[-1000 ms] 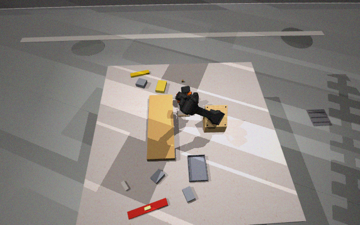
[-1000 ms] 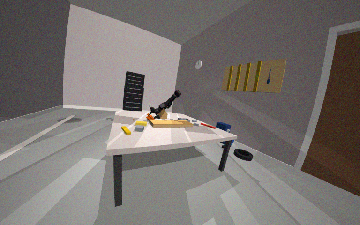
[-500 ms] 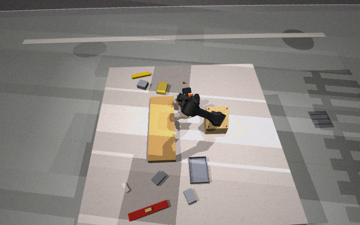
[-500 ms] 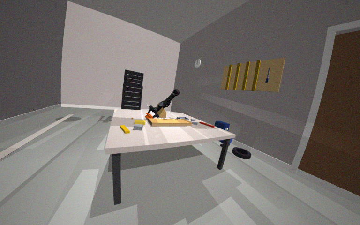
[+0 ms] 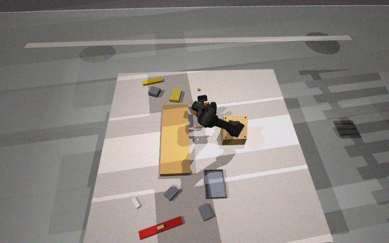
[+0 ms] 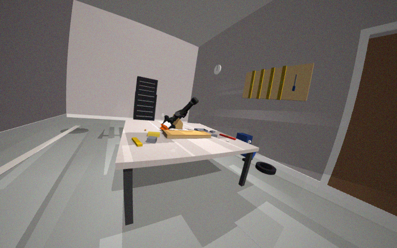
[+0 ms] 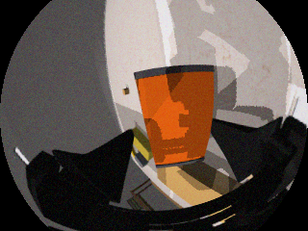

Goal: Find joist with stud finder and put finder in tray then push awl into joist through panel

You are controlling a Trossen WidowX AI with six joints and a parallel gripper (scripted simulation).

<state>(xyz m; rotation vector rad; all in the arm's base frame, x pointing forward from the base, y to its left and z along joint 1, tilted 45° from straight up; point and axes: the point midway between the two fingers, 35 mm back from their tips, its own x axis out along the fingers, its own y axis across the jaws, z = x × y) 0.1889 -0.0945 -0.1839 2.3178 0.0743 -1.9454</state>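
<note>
My gripper tip is now 20 mm short of the stud finder, 10 mm to the left of it and 30 mm above it. The rest, counted from my gripper tip: green square (30 mm ahead, 20 mm to the right, 40 mm below); grey block (350 mm ahead, 190 mm to the right, 30 mm below); awl (20 mm behind, 130 mm to the left, 40 mm below).
</note>
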